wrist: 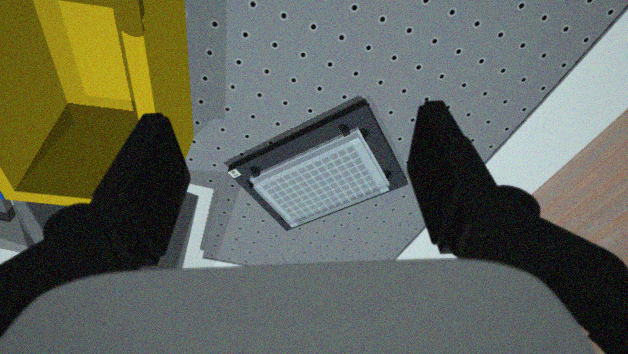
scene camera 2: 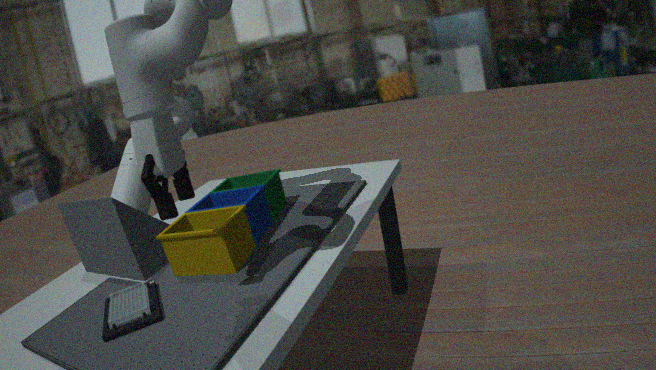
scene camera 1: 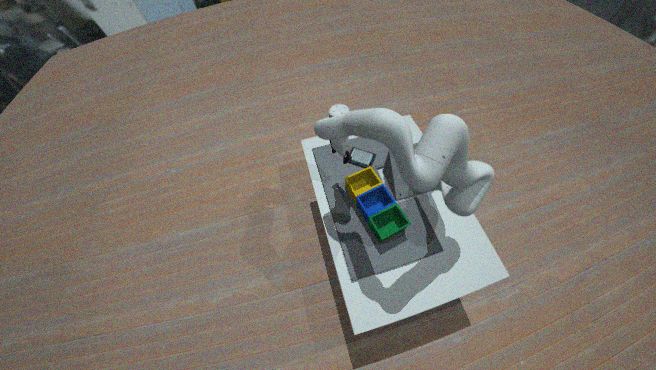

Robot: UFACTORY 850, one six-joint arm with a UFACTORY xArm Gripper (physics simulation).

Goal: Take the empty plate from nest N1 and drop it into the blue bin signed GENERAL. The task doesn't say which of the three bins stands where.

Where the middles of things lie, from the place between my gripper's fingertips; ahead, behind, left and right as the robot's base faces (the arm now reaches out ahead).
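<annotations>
Plate (scene camera 2: 127,305): from my hand, 8 cm to the right, 16 cm behind, 16 cm below. Dark nest (scene camera 2: 155,316): from my hand, 8 cm to the right, 16 cm behind, 18 cm below.
</annotations>
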